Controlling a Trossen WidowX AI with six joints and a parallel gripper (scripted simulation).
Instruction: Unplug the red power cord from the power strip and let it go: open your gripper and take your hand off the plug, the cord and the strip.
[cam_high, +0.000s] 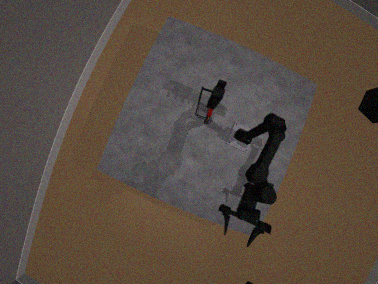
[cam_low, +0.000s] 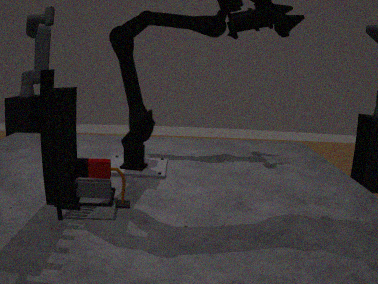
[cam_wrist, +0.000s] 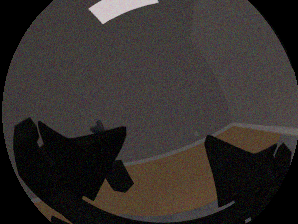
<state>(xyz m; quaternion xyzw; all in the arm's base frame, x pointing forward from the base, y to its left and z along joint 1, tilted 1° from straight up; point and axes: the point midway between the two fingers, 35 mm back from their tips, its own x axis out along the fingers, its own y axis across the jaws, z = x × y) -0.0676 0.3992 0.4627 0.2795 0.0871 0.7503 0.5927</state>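
My gripper tip is 350 mm short of the red plug, 440 mm to the left of it and 390 mm above it. Also, from my gripper tip: black power strip (360 mm ahead, 510 mm to the right, 360 mm below).
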